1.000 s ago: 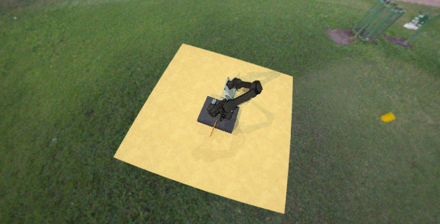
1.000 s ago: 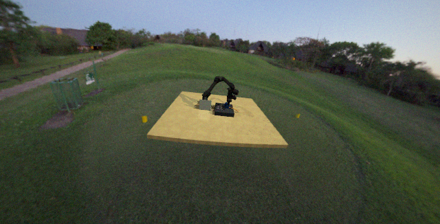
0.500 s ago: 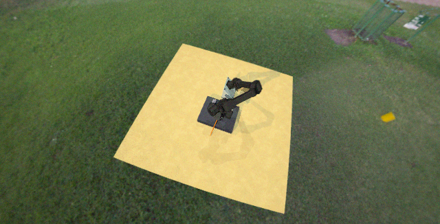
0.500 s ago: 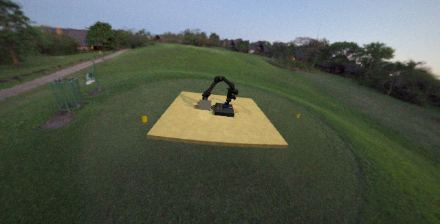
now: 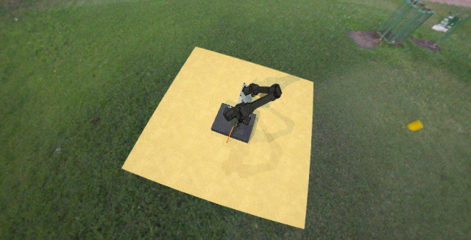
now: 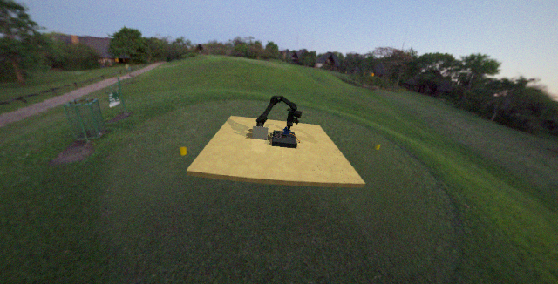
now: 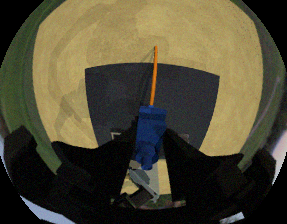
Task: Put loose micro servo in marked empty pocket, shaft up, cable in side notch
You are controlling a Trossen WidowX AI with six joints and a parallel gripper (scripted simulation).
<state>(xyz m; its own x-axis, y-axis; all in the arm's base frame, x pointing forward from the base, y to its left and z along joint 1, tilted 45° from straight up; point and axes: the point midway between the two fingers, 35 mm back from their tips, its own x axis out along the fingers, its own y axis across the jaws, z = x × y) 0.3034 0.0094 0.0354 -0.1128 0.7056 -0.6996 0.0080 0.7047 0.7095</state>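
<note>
Right now the dark deck is 1 cm ahead of my gripper tip, 1 cm to the right of it and 10 cm below it.
</note>
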